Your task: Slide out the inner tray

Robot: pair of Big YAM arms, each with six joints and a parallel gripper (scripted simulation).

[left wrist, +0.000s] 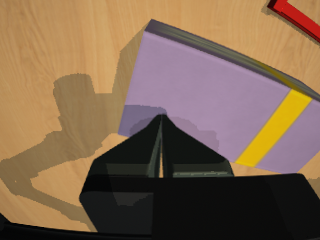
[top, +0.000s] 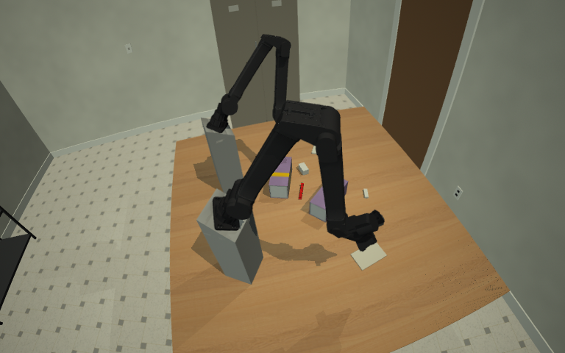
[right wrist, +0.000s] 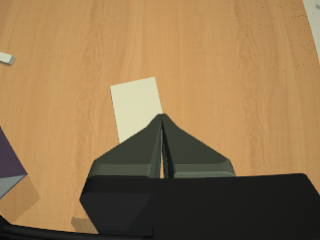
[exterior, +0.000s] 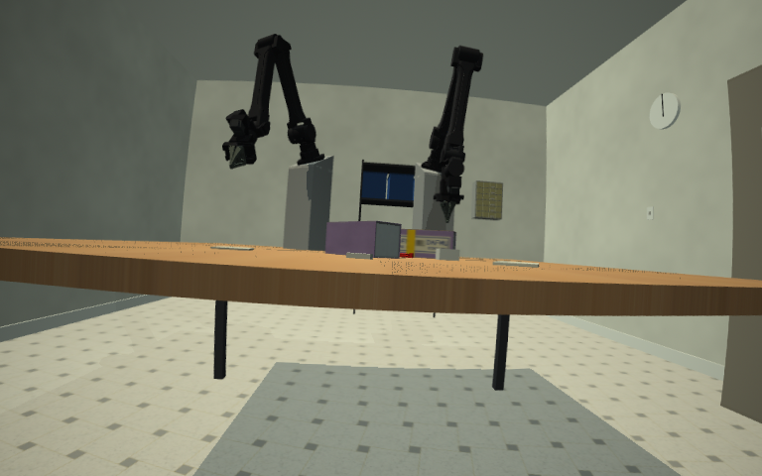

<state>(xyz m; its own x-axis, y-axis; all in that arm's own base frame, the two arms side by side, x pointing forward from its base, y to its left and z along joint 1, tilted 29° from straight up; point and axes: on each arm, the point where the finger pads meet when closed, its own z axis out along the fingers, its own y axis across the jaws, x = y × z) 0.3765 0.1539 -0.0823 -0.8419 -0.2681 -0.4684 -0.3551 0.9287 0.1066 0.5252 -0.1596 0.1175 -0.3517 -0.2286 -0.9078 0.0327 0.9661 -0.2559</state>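
Right now the red stick is 53 cm to the left of my right hand, 25 cm below it and 14 cm behind it. From my right hand the other things lie so: cream card 25 cm below, 6 cm ahead, 5 cm to the left.
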